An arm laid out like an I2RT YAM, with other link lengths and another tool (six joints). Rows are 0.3 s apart.
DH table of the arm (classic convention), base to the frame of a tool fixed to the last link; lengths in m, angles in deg. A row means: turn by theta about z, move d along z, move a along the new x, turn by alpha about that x. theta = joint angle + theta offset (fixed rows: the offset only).
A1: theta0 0  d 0.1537  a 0.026  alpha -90
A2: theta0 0  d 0  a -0.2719  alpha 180
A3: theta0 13.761  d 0  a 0.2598  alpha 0
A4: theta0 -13.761  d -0.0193  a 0.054  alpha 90
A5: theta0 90  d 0.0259  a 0  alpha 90
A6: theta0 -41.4  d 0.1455  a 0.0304  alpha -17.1
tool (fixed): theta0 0  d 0.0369  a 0  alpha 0
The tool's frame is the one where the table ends.
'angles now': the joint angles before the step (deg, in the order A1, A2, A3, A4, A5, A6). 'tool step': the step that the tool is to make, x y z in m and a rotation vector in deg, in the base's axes. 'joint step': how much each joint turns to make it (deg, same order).
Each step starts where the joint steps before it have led.
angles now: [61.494, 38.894, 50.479, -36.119, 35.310, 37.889]
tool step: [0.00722, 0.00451, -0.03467, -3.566, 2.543, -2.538]
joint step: [0.003, 3.214, -4.677, 2.338, 2.013, 2.034]
